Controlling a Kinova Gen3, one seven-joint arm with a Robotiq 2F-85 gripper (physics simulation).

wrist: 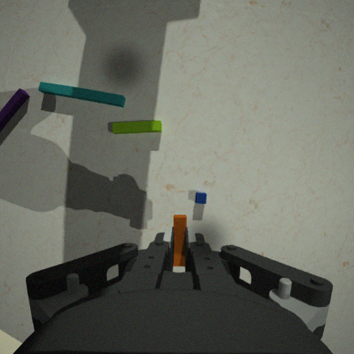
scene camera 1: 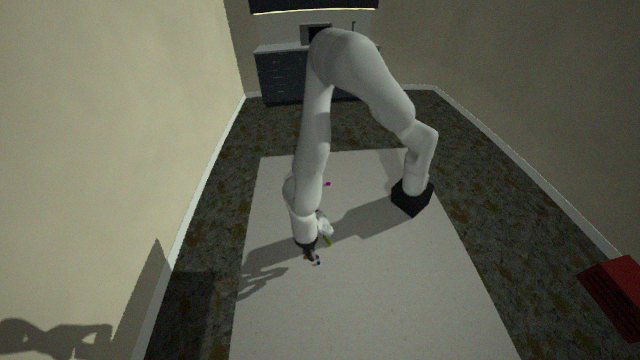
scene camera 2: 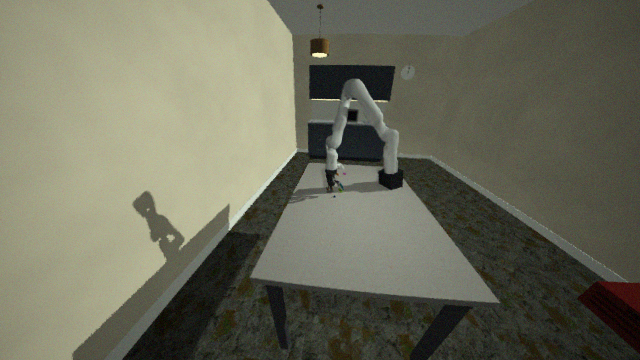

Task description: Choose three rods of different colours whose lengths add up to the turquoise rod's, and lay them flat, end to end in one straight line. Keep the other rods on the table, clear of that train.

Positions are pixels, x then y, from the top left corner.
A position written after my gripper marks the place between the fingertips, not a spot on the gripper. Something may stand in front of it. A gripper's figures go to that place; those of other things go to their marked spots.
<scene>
My gripper (wrist: 179, 238): 17 cm from the lens. A turquoise rod (wrist: 56, 89) is 26 cm from the lens.
</scene>
